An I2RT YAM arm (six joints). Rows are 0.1 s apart.
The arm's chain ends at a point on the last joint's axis. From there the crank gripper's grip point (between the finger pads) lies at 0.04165 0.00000 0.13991 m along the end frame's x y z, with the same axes.
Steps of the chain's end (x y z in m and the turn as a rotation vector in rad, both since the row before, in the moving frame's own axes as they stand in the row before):
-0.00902 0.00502 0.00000 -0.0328 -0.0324 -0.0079
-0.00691 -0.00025 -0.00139 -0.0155 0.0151 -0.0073
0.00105 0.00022 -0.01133 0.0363 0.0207 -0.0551
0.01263 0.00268 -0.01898 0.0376 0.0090 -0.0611
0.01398 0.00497 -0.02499 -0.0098 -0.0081 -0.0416
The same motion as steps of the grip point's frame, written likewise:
-0.01356 0.00932 0.00121 -0.0328 -0.0324 -0.0079
-0.00480 0.00160 -0.00205 -0.0155 0.0151 -0.0073
0.00373 -0.00721 -0.01236 0.0363 0.0207 -0.0551
0.01365 -0.00515 -0.01951 0.0376 0.0090 -0.0611
0.01284 0.00463 -0.02466 -0.0098 -0.0081 -0.0416

